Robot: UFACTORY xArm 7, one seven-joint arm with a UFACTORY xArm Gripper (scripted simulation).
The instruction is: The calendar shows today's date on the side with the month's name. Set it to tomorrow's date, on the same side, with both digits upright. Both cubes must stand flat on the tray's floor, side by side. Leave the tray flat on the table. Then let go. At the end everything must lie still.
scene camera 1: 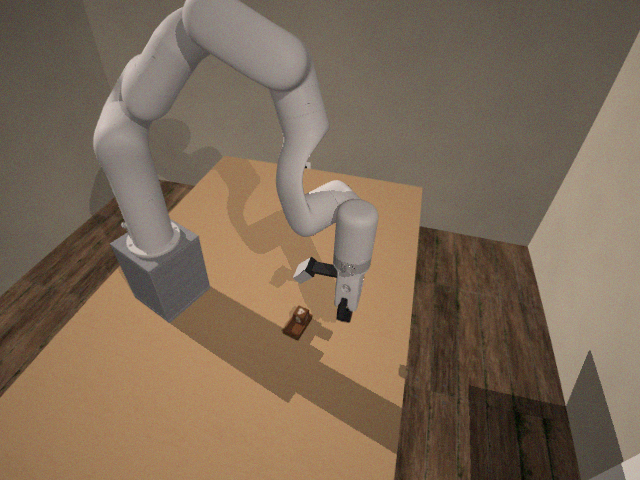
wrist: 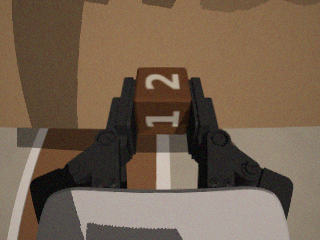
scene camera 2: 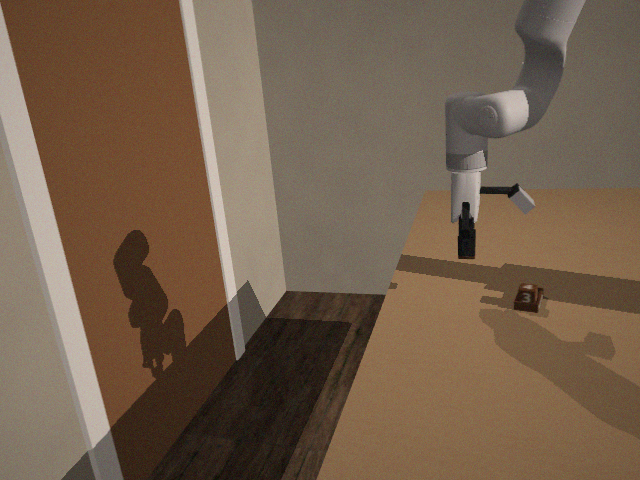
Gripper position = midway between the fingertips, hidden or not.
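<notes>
A brown number cube [wrist: 162, 100] is visible. The gripper [scene camera 2: 466, 252] [scene camera 1: 345, 313] [wrist: 161, 93] is visible too.
</notes>
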